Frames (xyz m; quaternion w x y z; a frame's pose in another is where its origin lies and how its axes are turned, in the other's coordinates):
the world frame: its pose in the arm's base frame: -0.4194 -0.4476 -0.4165 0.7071 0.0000 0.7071 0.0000
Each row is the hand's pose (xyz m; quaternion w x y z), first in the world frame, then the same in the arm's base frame.
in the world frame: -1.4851 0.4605 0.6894 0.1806 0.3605 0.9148 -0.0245
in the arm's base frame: 0.2700 0.0129 1.0686 0.5191 -0.2376 -0.7746 0.2722
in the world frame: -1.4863 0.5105 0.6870 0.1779 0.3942 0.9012 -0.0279
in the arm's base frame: 0.2676 0.0629 1.0698 0.5115 -0.2590 -0.7630 0.2985
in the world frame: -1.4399 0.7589 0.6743 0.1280 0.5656 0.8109 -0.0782
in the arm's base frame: 0.2549 0.3113 1.0234 0.4829 -0.3447 -0.6639 0.4552
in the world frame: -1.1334 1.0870 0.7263 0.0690 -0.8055 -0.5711 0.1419
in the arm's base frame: 0.3069 0.6394 0.7169 0.4526 -0.4693 -0.3551 0.6700
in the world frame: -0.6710 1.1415 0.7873 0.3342 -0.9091 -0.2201 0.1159
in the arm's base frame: 0.3679 0.6939 0.2545 0.3919 -0.5609 0.0807 0.7248
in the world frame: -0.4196 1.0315 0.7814 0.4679 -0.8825 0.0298 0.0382
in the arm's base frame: 0.3620 0.5839 0.0031 0.3098 -0.5970 0.3519 0.6510
